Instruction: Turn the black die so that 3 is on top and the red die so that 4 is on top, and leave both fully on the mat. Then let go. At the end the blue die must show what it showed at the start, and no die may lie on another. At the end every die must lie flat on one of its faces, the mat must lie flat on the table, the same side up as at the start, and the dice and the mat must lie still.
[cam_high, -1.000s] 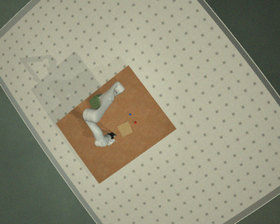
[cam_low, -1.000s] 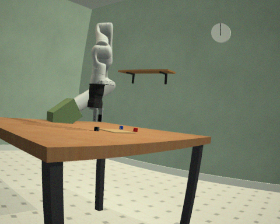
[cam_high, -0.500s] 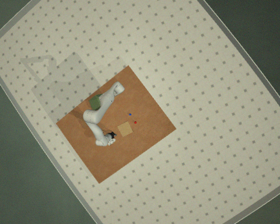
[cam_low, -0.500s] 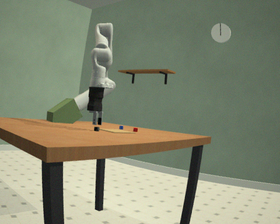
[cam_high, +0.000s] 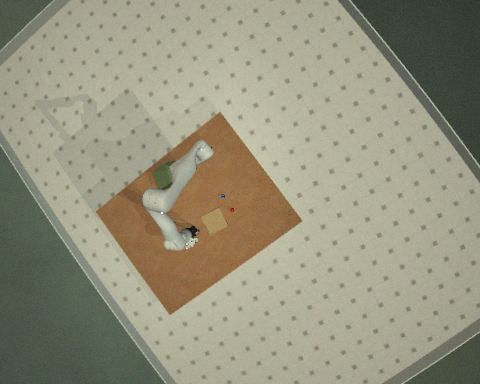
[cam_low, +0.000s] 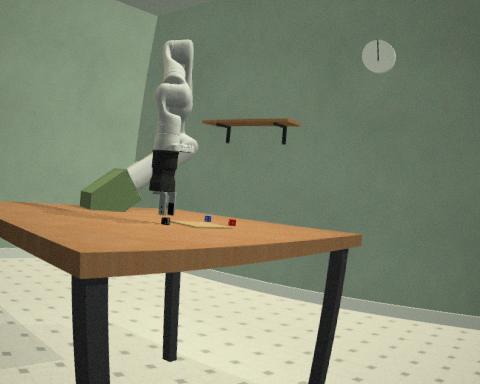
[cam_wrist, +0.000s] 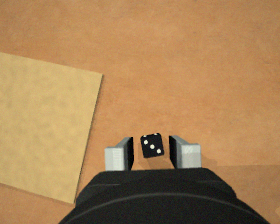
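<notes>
The black die is 3 cm below my hand. The rest, counted from my hand: tan mat: 14 cm to the left, 4 cm below, 1 cm ahead; then blue die: 28 cm to the left, 10 cm behind, 3 cm below; then red die: 28 cm to the left, 3 cm below, 1 cm ahead.
</notes>
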